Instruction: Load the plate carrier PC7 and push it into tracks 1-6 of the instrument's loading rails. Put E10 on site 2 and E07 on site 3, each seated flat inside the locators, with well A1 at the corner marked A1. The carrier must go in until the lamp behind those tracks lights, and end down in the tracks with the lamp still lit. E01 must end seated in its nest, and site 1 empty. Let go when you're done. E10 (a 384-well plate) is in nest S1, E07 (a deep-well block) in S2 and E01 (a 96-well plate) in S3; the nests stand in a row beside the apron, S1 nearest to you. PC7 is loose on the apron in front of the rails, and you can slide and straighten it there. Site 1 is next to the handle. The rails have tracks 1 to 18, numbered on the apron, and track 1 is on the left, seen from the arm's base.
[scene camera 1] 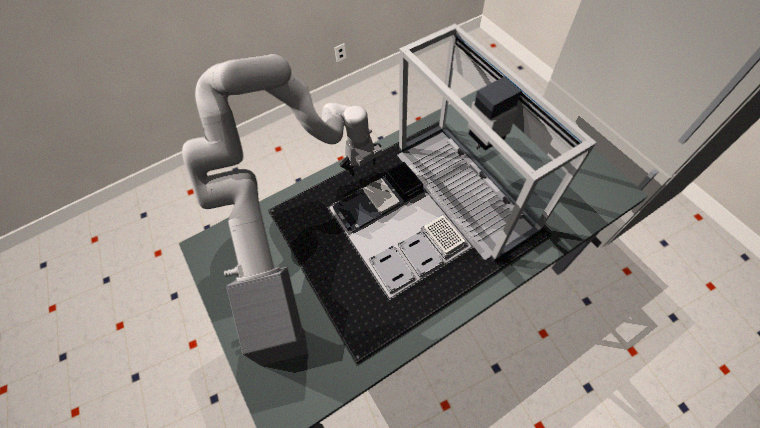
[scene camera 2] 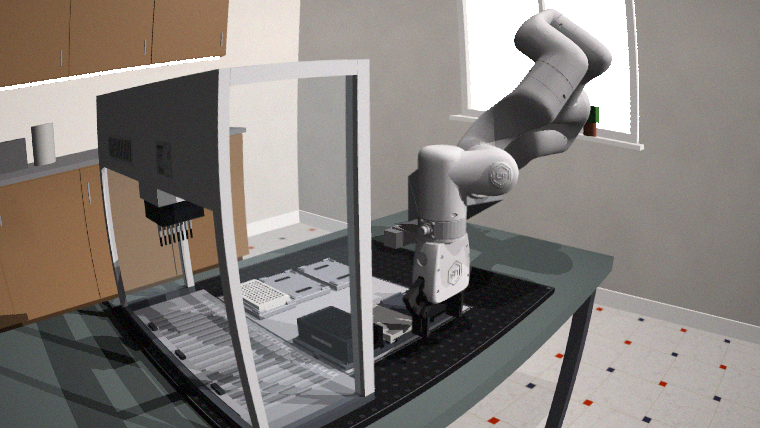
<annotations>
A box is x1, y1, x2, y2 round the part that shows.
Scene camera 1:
white 96-well plate E01: [423, 215, 464, 254]
plate carrier PC7: [333, 177, 425, 231]
</annotations>
